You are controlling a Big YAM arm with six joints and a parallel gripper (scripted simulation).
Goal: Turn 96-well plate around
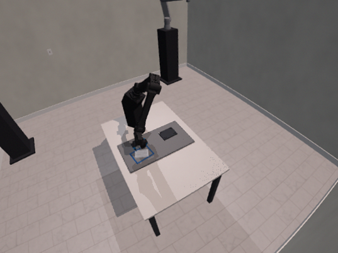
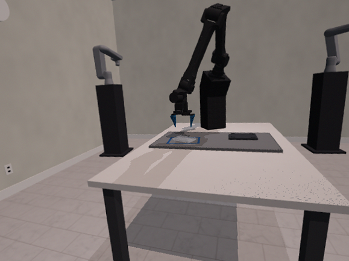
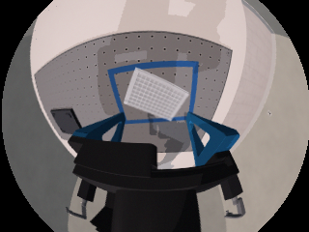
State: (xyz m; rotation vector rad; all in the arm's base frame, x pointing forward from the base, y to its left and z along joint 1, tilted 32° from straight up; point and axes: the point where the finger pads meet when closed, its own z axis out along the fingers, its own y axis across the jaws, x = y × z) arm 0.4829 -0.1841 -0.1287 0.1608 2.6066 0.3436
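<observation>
Now: hand 90 mm above the 96-well plate. The rest, counted from my hand: dark plate nest N1: 70 mm behind, 360 mm to the left, 90 mm below.
</observation>
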